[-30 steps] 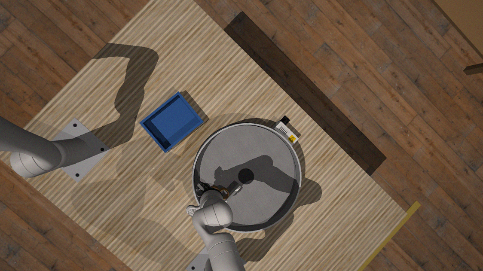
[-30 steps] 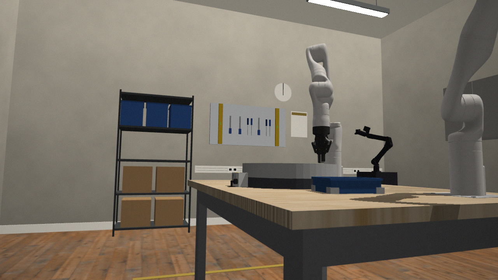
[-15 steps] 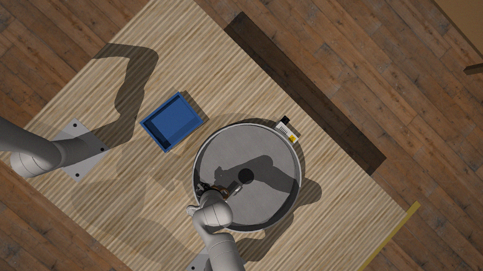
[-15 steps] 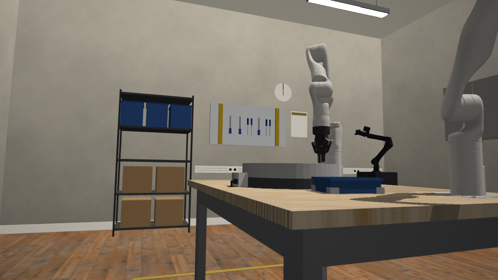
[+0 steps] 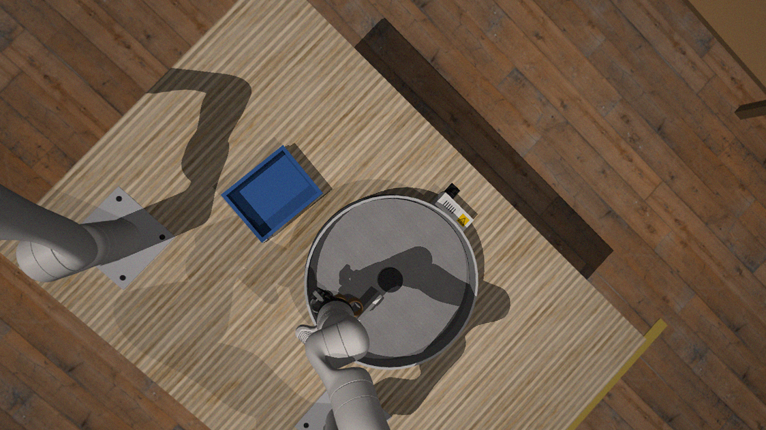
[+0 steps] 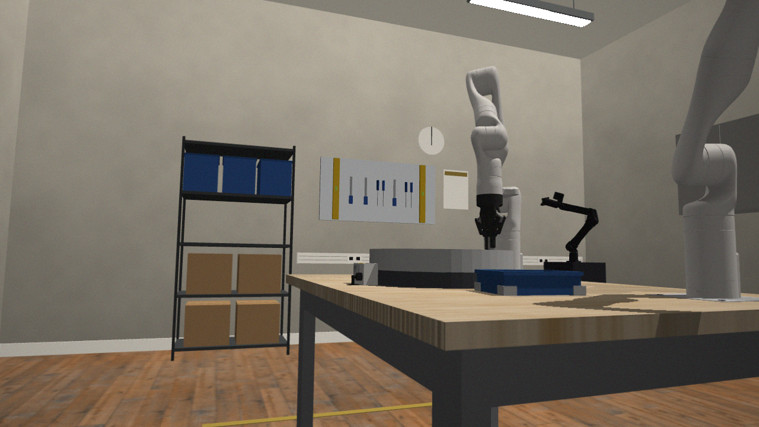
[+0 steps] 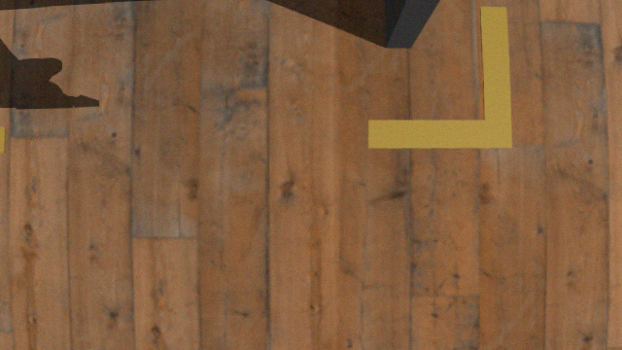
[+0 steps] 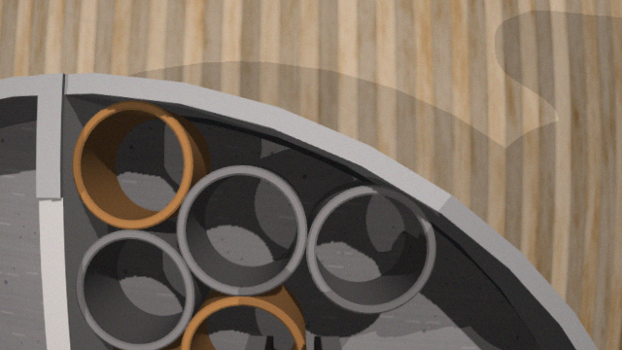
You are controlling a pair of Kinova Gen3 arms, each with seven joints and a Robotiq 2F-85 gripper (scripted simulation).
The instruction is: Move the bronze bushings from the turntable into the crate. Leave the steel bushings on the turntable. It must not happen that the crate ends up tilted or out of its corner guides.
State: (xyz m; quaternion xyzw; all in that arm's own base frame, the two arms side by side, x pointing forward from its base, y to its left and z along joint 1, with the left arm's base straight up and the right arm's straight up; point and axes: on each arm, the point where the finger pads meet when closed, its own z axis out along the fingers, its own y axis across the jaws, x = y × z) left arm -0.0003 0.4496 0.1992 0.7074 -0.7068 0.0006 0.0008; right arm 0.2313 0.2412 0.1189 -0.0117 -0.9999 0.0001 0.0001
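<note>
Right now the blue crate is 90 mm ahead of my right hand, 280 mm to the left of it and 90 mm below it. Also, from my right hand: round grey turntable 120 mm ahead, 80 mm to the right, 70 mm below.
</note>
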